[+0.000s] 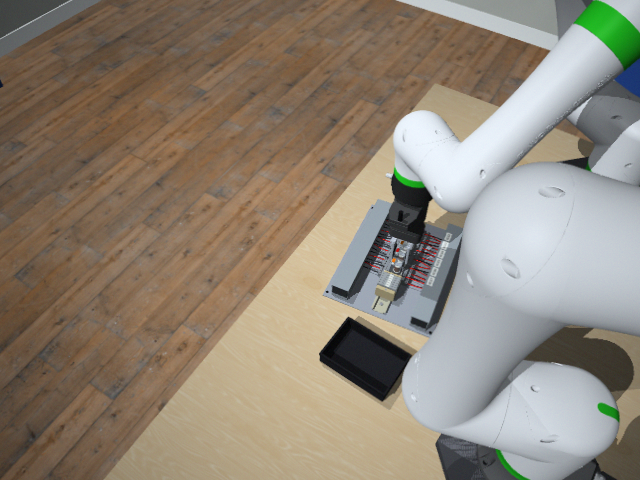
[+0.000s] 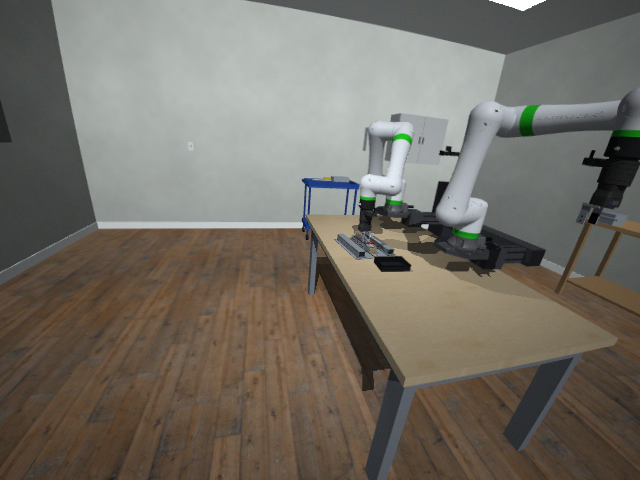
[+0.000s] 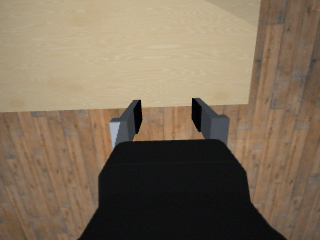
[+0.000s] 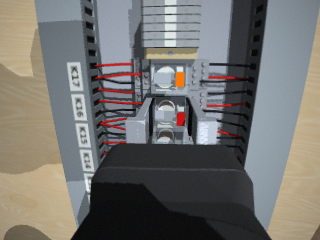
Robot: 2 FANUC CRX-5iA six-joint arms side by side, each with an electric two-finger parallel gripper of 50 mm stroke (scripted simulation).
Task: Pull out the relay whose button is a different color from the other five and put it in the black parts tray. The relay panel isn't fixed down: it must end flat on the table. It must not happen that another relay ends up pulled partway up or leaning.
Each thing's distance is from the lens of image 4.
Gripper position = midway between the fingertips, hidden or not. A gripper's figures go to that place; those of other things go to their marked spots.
my right gripper [image 4: 170, 109]: 17 cm
relay panel [image 4: 75, 48]: 19 cm
orange-button relay [image 4: 165, 78]: 14 cm
red-button relay [image 4: 170, 113]: 14 cm
The marked spots on the relay panel and the orange-button relay are 9 cm apart.
